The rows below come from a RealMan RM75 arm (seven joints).
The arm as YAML. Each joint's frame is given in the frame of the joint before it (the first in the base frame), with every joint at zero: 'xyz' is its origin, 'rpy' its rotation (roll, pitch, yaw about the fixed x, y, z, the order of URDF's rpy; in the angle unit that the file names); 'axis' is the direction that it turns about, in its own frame. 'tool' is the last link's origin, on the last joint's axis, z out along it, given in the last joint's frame.
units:
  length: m
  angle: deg
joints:
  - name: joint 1
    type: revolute
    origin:
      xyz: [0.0, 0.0, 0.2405]
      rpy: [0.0, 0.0, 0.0]
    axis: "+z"
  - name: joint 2
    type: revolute
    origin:
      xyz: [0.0, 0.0, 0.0]
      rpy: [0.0, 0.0, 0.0]
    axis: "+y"
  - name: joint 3
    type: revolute
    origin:
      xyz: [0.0, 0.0, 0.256]
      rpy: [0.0, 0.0, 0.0]
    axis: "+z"
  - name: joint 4
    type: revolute
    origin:
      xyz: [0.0, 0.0, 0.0]
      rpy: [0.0, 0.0, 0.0]
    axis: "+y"
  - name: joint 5
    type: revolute
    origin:
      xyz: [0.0, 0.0, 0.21]
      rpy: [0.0, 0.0, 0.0]
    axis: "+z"
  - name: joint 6
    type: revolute
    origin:
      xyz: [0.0, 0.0, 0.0]
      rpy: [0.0, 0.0, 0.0]
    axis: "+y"
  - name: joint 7
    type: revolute
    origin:
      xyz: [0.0, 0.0, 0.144]
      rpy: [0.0, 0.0, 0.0]
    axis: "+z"
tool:
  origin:
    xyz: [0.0, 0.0, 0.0]
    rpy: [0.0, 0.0, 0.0]
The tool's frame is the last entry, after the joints.
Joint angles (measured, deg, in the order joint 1, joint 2, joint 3, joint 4, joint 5, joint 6, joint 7), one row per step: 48.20 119.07 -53.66 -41.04 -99.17 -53.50 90.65; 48.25 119.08 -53.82 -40.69 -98.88 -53.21 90.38; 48.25 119.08 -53.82 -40.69 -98.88 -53.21 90.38; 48.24 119.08 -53.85 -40.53 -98.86 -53.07 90.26; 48.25 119.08 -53.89 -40.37 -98.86 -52.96 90.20; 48.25 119.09 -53.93 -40.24 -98.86 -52.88 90.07; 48.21 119.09 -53.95 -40.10 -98.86 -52.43 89.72; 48.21 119.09 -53.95 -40.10 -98.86 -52.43 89.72; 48.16 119.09 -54.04 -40.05 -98.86 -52.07 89.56; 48.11 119.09 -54.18 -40.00 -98.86 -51.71 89.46; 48.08 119.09 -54.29 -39.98 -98.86 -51.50 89.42; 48.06 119.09 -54.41 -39.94 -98.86 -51.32 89.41; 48.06 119.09 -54.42 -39.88 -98.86 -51.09 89.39; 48.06 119.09 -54.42 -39.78 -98.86 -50.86 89.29; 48.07 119.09 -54.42 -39.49 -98.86 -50.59 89.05; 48.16 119.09 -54.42 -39.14 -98.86 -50.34 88.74; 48.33 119.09 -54.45 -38.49 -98.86 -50.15 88.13
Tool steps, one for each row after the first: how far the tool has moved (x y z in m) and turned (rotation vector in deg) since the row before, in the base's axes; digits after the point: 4 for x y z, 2 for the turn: 0.0005 0.0002 -0.0012 0.03 0.00 -0.12; 0.0000 0.0000 0.0000 0.00 0.00 0.00; 0.0007 0.0000 -0.0005 0.03 -0.08 -0.11; 0.0006 0.0000 -0.0006 -0.03 -0.07 -0.11; 0.0005 -0.0001 -0.0006 -0.01 -0.10 -0.03; 0.0014 0.0006 -0.0001 0.37 -0.30 -0.16; 0.0000 0.0000 0.0000 0.00 0.00 0.00; 0.0009 0.0004 -0.0001 0.25 -0.22 -0.15; 0.0008 0.0003 -0.0002 0.20 -0.21 -0.16; 0.0004 0.0002 -0.0002 0.10 -0.13 -0.09; 0.0004 0.0001 -0.0003 0.05 -0.11 -0.09; 0.0005 0.0003 0.0000 0.14 -0.05 -0.16; 0.0007 0.0003 -0.0001 0.15 -0.10 -0.14; 0.0013 0.0002 -0.0007 0.09 -0.18 -0.20; 0.0008 0.0003 -0.0010 0.06 -0.22 -0.10; 0.0011 -0.0001 -0.0023 -0.12 -0.41 0.02
